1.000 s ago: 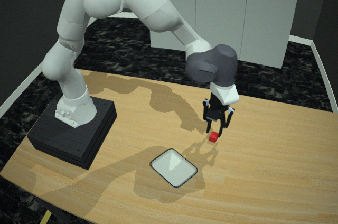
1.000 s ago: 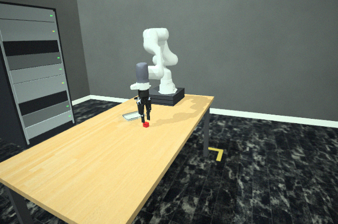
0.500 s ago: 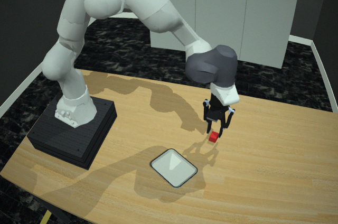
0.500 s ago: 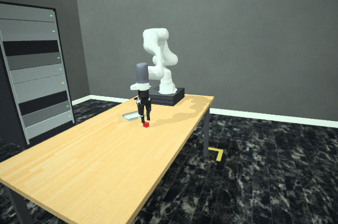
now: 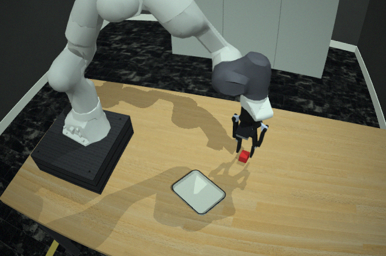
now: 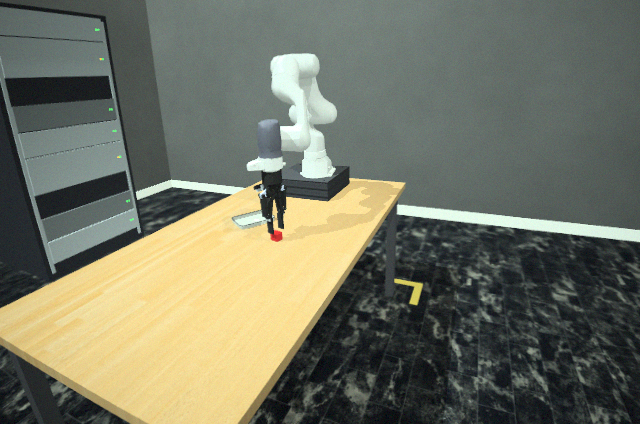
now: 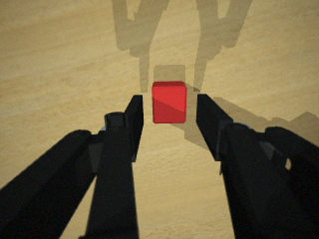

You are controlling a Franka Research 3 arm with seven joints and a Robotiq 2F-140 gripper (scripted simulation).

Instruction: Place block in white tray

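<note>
The red block is 5 cm below my hand. The rest, counted from my hand: white tray 13 cm behind, 20 cm to the right, 6 cm below.
</note>
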